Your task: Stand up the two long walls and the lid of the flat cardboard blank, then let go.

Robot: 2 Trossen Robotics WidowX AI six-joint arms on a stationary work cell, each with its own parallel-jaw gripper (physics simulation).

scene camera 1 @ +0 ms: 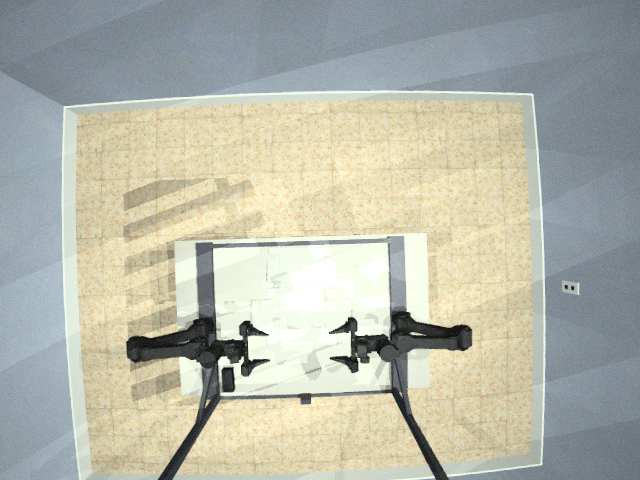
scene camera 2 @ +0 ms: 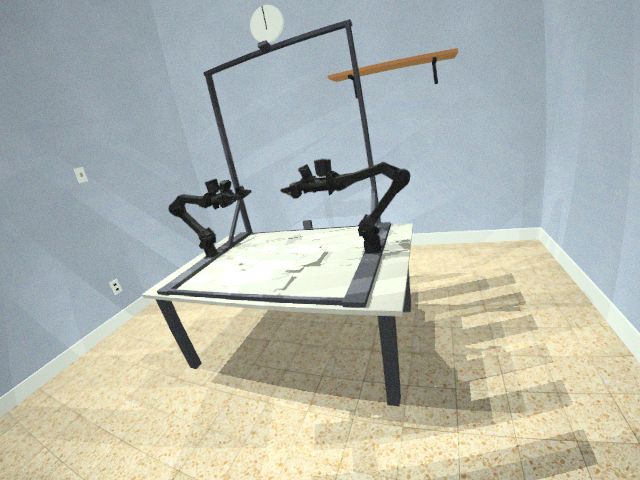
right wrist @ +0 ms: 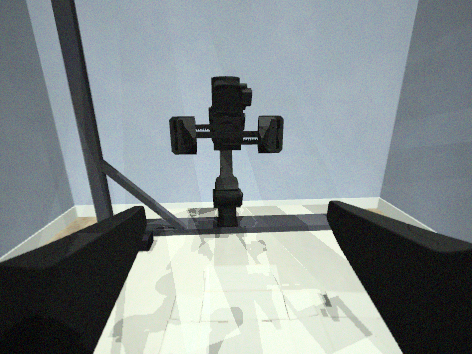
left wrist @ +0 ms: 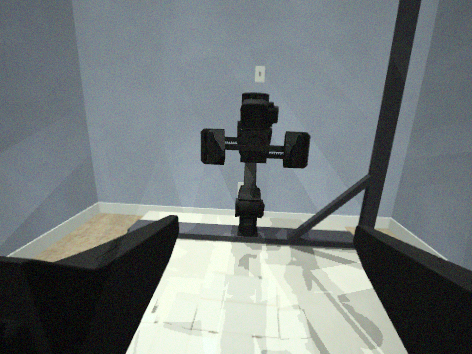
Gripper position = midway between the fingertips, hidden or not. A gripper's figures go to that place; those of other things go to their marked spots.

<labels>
The left gripper (scene camera 1: 269, 347) is 1.05 m from the lens. The right gripper (scene camera 1: 329, 345): 1.04 m from the lens. A rail (scene camera 1: 204, 252): 1.39 m from the lens.
</labels>
